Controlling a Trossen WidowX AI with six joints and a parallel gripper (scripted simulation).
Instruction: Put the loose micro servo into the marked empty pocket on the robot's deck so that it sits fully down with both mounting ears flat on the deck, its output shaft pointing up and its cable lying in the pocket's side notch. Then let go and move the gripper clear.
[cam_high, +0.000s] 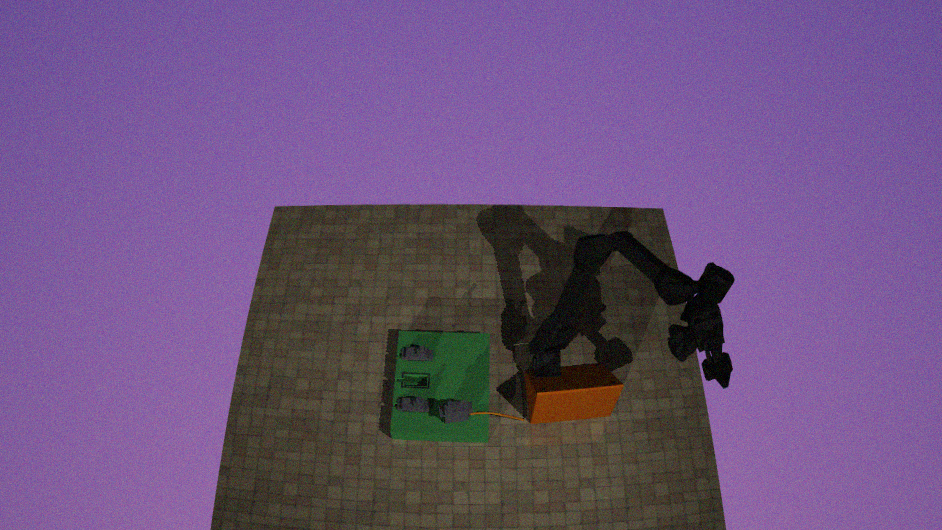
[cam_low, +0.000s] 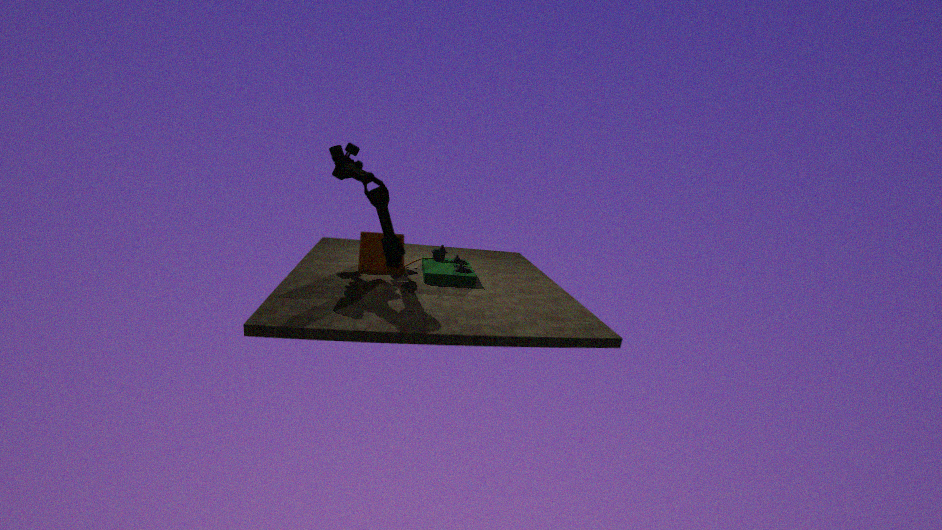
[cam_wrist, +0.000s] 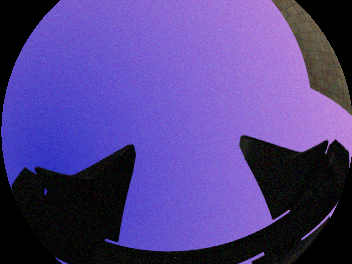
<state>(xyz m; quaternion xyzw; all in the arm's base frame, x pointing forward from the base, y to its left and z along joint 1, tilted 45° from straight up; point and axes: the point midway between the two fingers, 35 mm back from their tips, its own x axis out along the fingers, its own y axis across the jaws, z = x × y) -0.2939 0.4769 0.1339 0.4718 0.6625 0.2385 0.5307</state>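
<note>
The green deck lies 490 mm ahead of my gripper tip, 260 mm to the right of it and 490 mm below it.
</note>
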